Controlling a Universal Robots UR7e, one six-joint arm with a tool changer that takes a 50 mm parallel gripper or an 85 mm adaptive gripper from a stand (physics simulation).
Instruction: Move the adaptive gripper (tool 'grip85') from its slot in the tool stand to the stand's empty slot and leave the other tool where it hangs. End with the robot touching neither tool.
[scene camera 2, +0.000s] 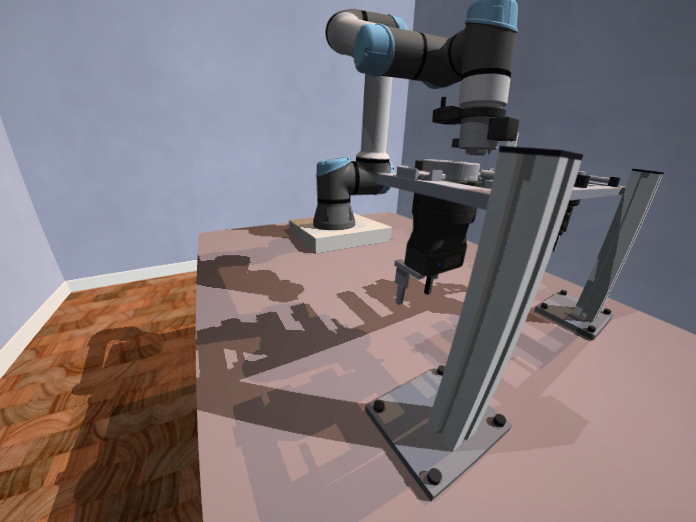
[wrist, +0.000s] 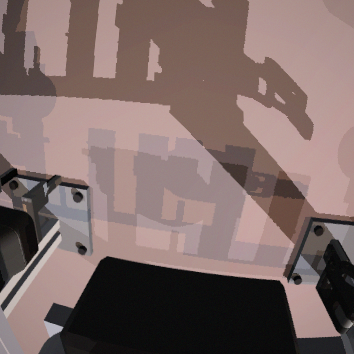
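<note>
So you can picture it, scene camera 2 gives me a black parallel gripper (scene camera 2: 438, 242), and there's a tool stand (scene camera 2: 439, 424) too.
</note>
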